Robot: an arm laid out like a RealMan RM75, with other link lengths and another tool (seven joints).
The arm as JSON. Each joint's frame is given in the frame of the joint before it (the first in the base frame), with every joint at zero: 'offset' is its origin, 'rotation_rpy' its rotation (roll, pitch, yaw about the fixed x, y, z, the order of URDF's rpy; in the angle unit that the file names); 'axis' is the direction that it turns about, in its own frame. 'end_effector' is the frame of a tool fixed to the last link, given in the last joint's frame.
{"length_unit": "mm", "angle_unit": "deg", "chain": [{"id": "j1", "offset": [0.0, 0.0, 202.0], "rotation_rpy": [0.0, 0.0, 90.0], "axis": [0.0, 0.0, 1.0]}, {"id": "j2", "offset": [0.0, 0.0, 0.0], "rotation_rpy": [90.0, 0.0, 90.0], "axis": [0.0, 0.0, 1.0]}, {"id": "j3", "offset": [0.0, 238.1, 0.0], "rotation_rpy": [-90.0, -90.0, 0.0], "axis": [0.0, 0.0, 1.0]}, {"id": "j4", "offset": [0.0, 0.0, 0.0], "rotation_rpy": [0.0, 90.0, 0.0], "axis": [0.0, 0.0, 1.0]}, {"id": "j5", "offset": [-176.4, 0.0, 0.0], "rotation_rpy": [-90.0, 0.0, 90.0], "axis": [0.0, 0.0, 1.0]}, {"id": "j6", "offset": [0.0, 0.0, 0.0], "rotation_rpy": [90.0, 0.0, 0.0], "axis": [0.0, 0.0, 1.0]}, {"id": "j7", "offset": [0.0, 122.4, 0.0], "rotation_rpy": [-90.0, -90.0, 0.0], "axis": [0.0, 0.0, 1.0]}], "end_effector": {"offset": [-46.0, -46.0, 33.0], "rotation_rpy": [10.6, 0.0, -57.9]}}
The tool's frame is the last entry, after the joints.
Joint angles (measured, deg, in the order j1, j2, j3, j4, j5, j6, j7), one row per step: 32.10, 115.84, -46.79, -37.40, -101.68, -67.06, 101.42; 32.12, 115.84, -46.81, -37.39, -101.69, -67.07, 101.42; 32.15, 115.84, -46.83, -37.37, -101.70, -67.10, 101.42; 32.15, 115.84, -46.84, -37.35, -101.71, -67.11, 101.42; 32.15, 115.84, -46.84, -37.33, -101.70, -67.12, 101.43; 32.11, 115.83, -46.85, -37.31, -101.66, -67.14, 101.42; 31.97, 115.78, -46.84, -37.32, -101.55, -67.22, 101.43; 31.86, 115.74, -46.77, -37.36, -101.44, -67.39, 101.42; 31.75, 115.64, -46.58, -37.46, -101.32, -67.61, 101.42; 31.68, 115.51, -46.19, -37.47, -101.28, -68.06, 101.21; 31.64, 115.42, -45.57, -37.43, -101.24, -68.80, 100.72; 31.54, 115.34, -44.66, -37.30, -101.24, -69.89, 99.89; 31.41, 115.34, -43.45, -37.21, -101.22, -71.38, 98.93; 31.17, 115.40, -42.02, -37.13, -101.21, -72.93, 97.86
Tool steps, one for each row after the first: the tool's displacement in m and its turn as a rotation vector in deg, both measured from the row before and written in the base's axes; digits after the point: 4 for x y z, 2 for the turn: -0.0001, 0.0000, -0.0001, -0.03, -0.01, 0.03; -0.0002, 0.0000, -0.0002, -0.05, 0.00, 0.04; 0.0000, -0.0001, -0.0001, -0.03, 0.00, 0.00; 0.0000, -0.0001, -0.0001, -0.02, 0.03, -0.01; 0.0002, -0.0002, 0.0000, -0.01, 0.03, -0.03; 0.0007, -0.0006, 0.0004, 0.04, 0.09, -0.09; 0.0003, -0.0004, 0.0005, 0.04, 0.14, 0.00; 0.0003, -0.0001, 0.0014, 0.17, 0.15, 0.01; 0.0003, -0.0001, 0.0016, 0.15, 0.15, 0.20; -0.0003, -0.0001, 0.0014, 0.15, 0.25, 0.48; -0.0001, -0.0007, 0.0015, 0.17, 0.32, 0.70; -0.0009, -0.0011, 0.0014, 0.19, 0.60, 0.93; -0.0004, -0.0016, 0.0016, 0.37, 0.70, 0.86
